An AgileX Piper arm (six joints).
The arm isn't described. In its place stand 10 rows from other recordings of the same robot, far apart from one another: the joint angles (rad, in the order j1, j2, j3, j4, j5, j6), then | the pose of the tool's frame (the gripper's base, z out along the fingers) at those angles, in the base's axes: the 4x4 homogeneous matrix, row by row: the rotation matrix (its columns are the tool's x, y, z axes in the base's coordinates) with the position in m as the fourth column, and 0 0 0 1 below.
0.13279 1.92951 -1.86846 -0.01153 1.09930 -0.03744 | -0.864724 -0.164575 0.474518 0.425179; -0.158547 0.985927 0.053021 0.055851; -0.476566 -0.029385 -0.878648 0.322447; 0 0 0 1
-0.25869 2.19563 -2.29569 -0.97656 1.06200 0.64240 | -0.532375 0.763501 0.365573 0.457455; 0.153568 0.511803 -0.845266 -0.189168; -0.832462 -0.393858 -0.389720 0.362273; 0 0 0 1
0.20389 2.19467 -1.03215 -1.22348 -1.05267 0.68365 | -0.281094 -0.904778 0.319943 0.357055; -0.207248 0.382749 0.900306 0.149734; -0.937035 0.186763 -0.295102 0.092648; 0 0 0 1
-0.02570 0.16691 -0.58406 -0.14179 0.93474 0.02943 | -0.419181 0.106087 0.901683 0.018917; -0.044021 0.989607 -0.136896 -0.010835; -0.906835 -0.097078 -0.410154 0.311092; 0 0 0 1
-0.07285 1.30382 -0.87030 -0.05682 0.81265 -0.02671 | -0.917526 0.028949 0.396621 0.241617; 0.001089 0.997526 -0.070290 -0.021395; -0.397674 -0.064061 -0.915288 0.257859; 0 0 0 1
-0.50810 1.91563 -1.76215 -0.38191 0.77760 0.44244 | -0.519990 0.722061 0.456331 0.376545; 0.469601 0.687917 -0.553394 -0.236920; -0.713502 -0.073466 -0.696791 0.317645; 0 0 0 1
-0.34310 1.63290 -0.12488 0.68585 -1.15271 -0.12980 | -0.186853 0.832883 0.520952 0.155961; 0.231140 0.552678 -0.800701 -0.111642; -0.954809 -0.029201 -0.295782 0.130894; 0 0 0 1
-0.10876 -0.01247 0.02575 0.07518 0.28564 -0.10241 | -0.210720 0.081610 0.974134 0.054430; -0.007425 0.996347 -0.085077 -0.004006; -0.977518 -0.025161 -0.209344 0.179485; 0 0 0 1
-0.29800 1.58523 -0.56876 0.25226 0.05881 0.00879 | -0.696608 0.481614 0.531775 0.249476; 0.483504 0.862742 -0.147986 -0.075229; -0.530057 0.154027 -0.833856 0.141194; 0 0 0 1
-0.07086 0.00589 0.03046 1.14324 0.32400 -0.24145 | -0.225283 -0.072761 0.971573 0.055634; 0.756313 0.615582 0.221470 0.022480; -0.614197 0.784707 -0.083650 0.190369; 0 0 0 1
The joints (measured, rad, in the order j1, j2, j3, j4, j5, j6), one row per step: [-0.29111, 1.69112, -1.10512, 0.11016, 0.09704, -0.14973]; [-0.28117, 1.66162, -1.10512, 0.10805, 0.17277, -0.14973]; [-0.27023, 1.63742, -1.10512, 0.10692, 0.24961, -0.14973]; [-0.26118, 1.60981, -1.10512, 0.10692, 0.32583, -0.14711]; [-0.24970, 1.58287, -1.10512, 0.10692, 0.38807, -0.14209]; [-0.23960, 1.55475, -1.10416, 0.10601, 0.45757, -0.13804]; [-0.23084, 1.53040, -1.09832, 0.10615, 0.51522, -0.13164]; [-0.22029, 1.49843, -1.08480, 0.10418, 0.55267, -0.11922]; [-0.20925, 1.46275, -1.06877, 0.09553, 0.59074, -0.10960]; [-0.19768, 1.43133, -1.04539, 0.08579, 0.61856, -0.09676]
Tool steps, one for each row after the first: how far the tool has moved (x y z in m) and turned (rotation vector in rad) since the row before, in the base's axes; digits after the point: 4 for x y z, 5 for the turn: [-0.0062, 0.0064, 0.0055, 0.01481, 0.04336, 0.01822]; [-0.0059, 0.0066, 0.0034, 0.01674, 0.04951, 0.01883]; [-0.0070, 0.0060, 0.0047, 0.01786, 0.04515, 0.01471]; [-0.0063, 0.0064, 0.0054, 0.01492, 0.03241, 0.01413]; [-0.0075, 0.0060, 0.0050, 0.01476, 0.03973, 0.01440]; [-0.0073, 0.0053, 0.0029, 0.01546, 0.03653, 0.00968]; [-0.0083, 0.0056, 0.0041, 0.01162, 0.01730, 0.00545]; [-0.0094, 0.0055, 0.0042, 0.00306, 0.01852, 0.00990]; [-0.0091, 0.0052, 0.0009, 0.00349, 0.02003, 0.00679]
